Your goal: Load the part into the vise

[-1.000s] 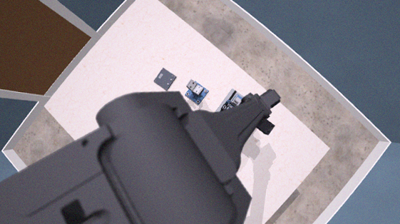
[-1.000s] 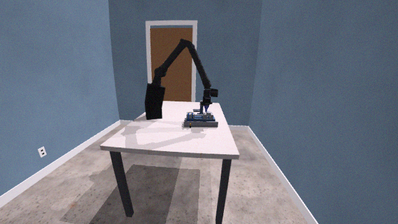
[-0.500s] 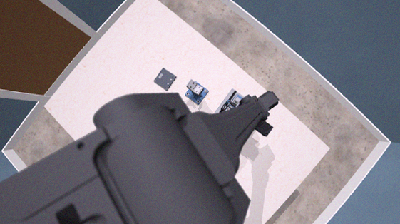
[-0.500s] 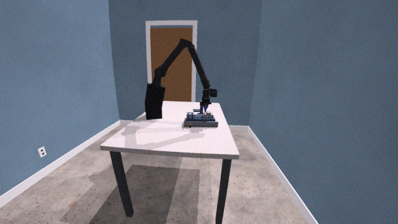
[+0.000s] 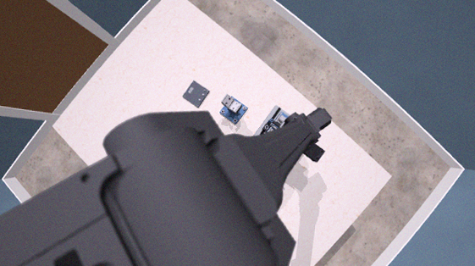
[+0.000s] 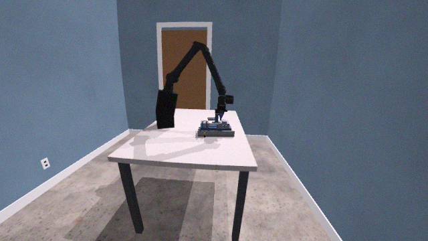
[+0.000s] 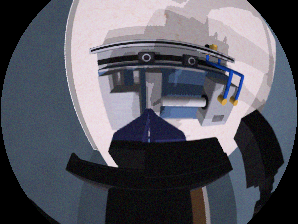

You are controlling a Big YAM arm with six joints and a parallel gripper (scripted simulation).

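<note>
Right now the part is 30 mm below my hand and 30 mm ahead of it. Round my hand: dark square plate 410 mm to the left, 110 mm below, 20 mm behind.
</note>
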